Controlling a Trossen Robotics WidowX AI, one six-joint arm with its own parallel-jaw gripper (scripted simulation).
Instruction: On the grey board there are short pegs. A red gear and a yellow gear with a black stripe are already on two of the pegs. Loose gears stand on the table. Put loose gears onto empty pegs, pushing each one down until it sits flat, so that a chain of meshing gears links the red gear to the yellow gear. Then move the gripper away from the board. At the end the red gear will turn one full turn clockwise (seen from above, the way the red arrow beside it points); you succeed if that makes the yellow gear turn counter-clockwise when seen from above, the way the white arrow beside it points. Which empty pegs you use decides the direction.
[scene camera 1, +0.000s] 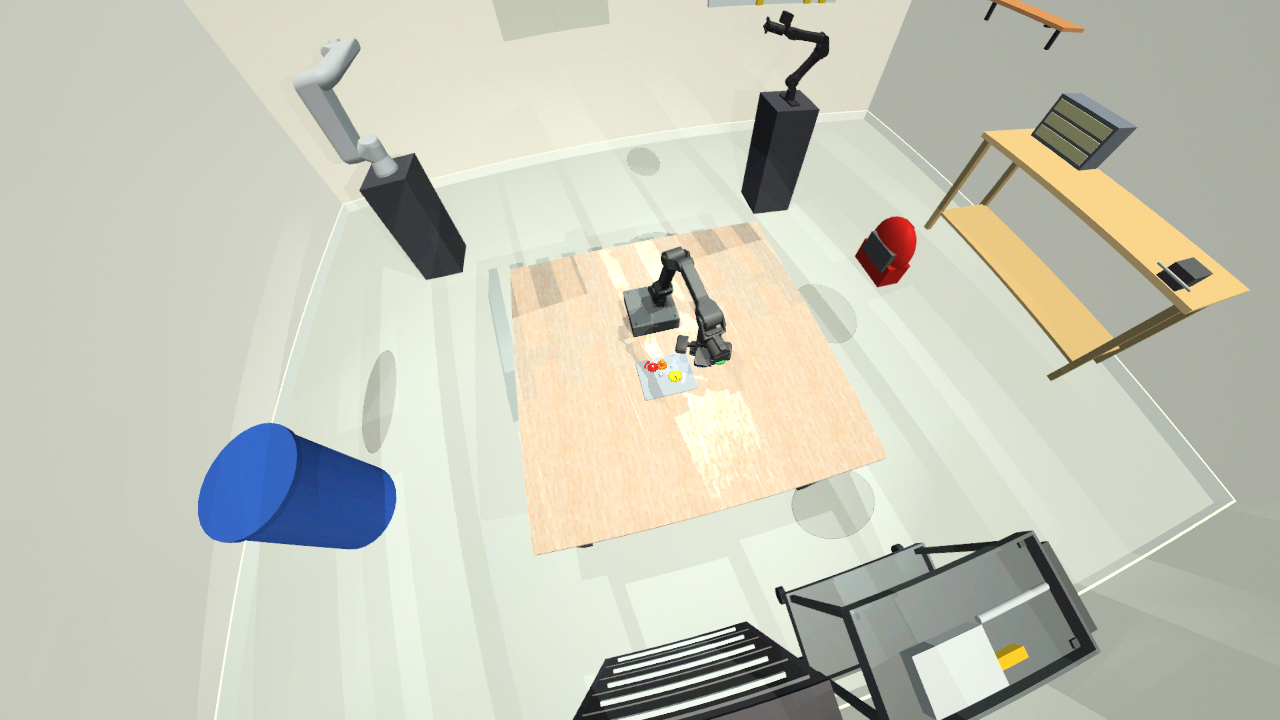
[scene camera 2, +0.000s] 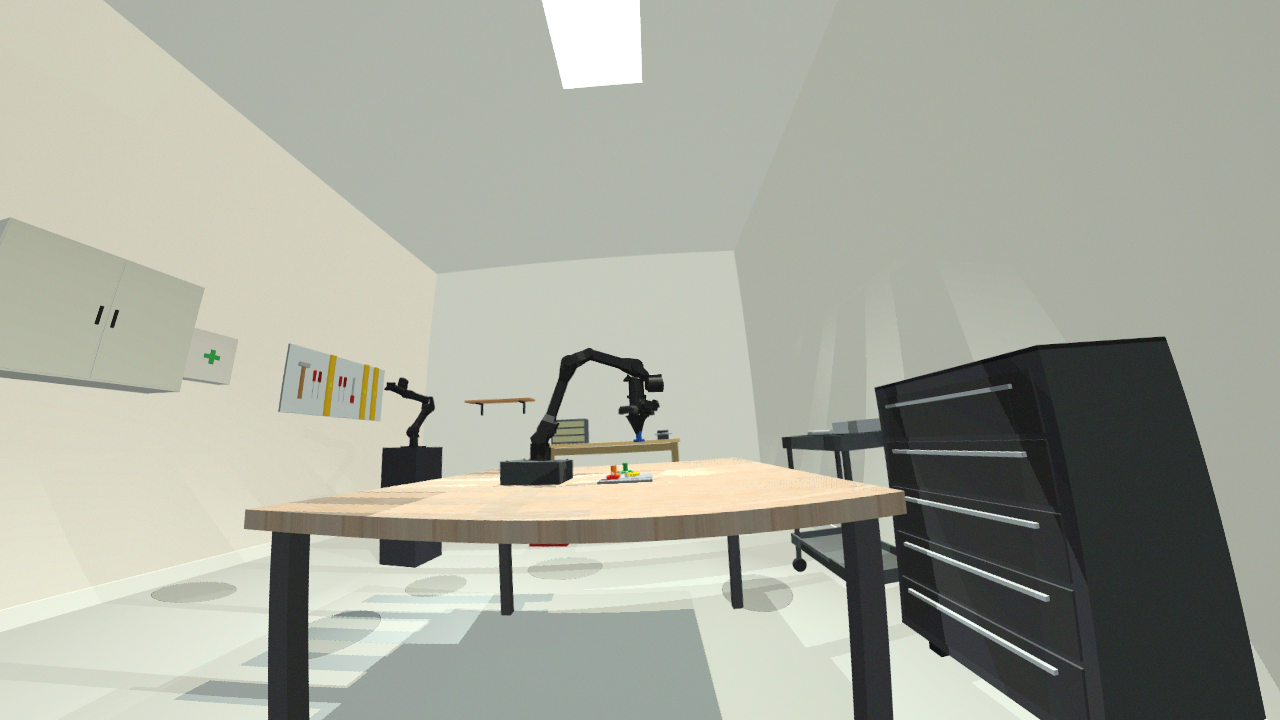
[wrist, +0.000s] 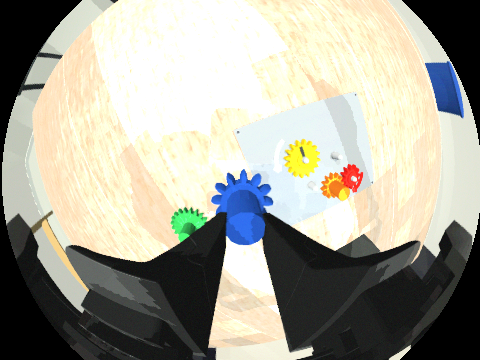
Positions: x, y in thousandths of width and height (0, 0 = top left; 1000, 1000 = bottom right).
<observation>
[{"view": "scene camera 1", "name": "my gripper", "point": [548, 499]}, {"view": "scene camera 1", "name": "grey board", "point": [510, 535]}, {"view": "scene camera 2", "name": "my gripper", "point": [499, 603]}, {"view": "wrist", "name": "my gripper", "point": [509, 610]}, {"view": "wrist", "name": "blue gear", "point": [509, 562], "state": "held by my gripper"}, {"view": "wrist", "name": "green gear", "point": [386, 618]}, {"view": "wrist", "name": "grey board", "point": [707, 351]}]
</observation>
